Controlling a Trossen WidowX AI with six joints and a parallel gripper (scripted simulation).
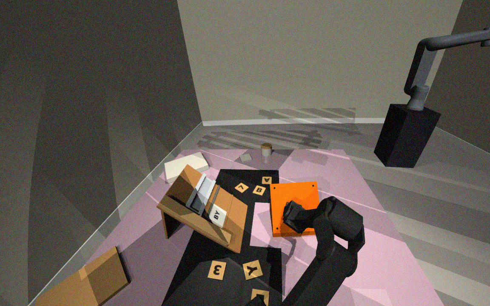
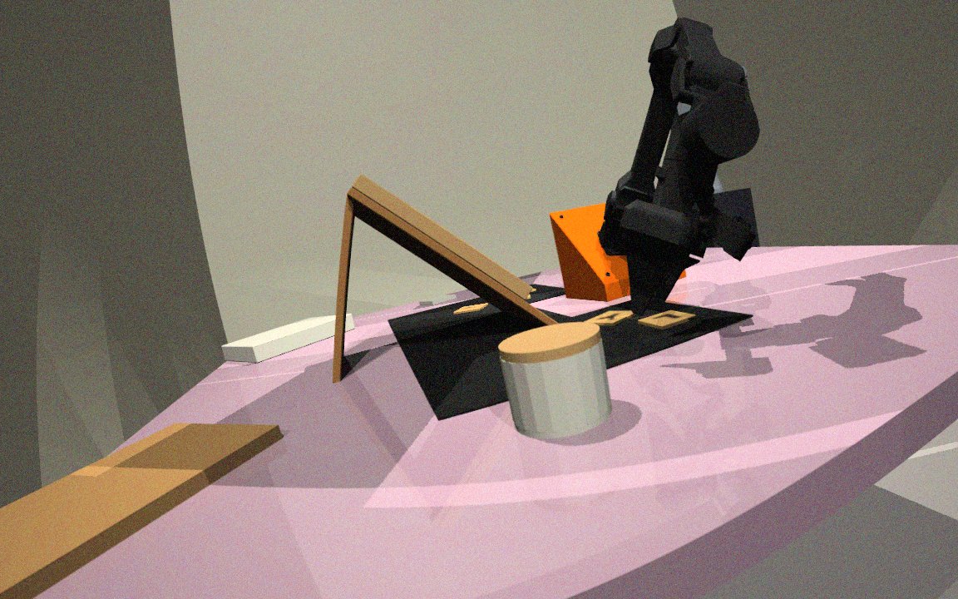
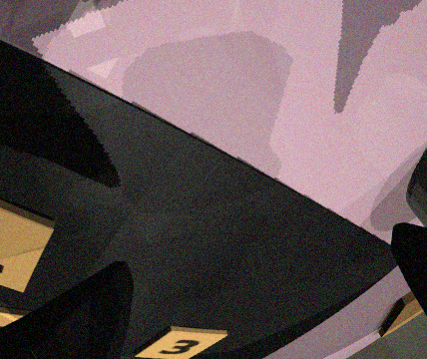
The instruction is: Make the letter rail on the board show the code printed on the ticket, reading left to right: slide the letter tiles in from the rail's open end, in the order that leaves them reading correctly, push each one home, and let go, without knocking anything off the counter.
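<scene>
Right now my gripper tip is 580 mm to the left of the b tile and 40 mm above it. Also, from my gripper tip: y tile 30 mm behind, 180 mm to the right, 40 mm below; then l tile 70 mm behind, 90 mm to the right, 40 mm below; then 3 tile 90 mm ahead, 150 mm to the right, 40 mm below.
</scene>
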